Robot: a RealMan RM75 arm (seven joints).
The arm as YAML. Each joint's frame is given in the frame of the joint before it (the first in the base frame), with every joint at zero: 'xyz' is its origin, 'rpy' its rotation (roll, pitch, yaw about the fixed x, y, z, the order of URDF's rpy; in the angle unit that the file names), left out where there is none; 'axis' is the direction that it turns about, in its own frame. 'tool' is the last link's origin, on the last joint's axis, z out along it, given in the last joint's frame.
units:
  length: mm
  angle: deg
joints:
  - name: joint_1
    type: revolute
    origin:
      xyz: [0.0, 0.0, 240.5]
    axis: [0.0, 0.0, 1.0]
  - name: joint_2
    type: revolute
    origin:
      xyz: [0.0, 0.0, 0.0]
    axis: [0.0, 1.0, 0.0]
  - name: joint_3
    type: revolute
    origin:
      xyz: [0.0, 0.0, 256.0]
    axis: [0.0, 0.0, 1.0]
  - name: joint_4
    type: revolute
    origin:
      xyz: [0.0, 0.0, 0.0]
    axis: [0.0, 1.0, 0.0]
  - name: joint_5
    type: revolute
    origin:
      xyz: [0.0, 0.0, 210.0]
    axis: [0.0, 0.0, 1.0]
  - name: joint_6
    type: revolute
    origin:
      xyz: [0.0, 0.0, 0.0]
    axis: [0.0, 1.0, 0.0]
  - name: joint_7
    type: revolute
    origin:
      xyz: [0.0, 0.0, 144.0]
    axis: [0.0, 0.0, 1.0]
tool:
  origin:
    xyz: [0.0, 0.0, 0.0]
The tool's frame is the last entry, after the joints.
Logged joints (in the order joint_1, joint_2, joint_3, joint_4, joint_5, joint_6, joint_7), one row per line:
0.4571 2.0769 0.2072 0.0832 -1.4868 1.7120 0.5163
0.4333 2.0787 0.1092 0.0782 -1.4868 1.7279 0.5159
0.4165 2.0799 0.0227 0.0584 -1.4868 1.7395 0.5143
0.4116 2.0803 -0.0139 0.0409 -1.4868 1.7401 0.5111
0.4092 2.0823 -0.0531 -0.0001 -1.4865 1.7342 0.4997
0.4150 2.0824 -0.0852 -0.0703 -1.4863 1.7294 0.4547
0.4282 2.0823 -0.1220 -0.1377 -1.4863 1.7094 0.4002
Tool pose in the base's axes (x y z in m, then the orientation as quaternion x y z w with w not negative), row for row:
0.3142 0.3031 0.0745 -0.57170 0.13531 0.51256 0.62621
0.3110 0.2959 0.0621 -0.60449 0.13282 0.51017 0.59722
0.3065 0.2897 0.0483 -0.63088 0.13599 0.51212 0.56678
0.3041 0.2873 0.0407 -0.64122 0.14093 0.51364 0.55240
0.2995 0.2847 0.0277 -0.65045 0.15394 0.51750 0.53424
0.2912 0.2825 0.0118 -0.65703 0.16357 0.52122 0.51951
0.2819 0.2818 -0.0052 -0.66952 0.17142 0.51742 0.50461
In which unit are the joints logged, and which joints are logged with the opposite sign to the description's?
The joints are logged in radians. Opposite sign: joint_4, joint_6.
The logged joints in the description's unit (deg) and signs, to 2 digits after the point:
26.19 119.00 11.87 -4.77 -85.19 -98.09 29.58
24.83 119.10 6.26 -4.48 -85.19 -99.00 29.56
23.86 119.17 1.30 -3.35 -85.19 -99.67 29.47
23.58 119.19 -0.80 -2.34 -85.19 -99.70 29.28
23.45 119.31 -3.04 0.01 -85.17 -99.36 28.63
23.78 119.31 -4.88 4.03 -85.16 -99.09 26.05
24.53 119.31 -6.99 7.89 -85.16 -97.94 22.93

